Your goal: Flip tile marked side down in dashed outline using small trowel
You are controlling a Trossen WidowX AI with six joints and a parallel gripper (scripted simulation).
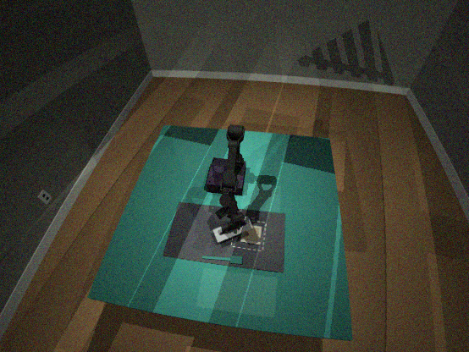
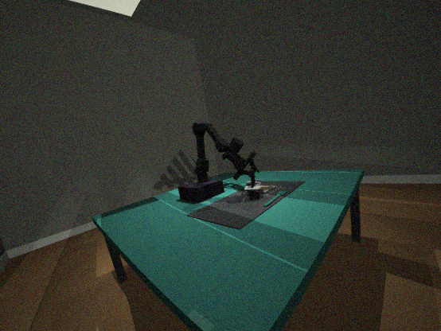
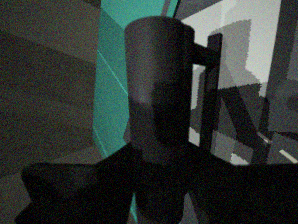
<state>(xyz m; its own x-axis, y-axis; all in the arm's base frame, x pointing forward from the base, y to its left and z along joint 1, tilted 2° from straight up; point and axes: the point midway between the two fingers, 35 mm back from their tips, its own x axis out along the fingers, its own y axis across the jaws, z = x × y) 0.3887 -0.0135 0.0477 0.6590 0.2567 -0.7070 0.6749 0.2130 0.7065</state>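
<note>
Now: gripper tip 1 cm past the beige tile, 7 cm to the right of it and 10 cm above it. Also, from my gripper tip: thin teal strip: 12 cm ahead, 7 cm to the right, 10 cm below; then mat: 2 cm behind, 6 cm to the right, 13 cm below.
</note>
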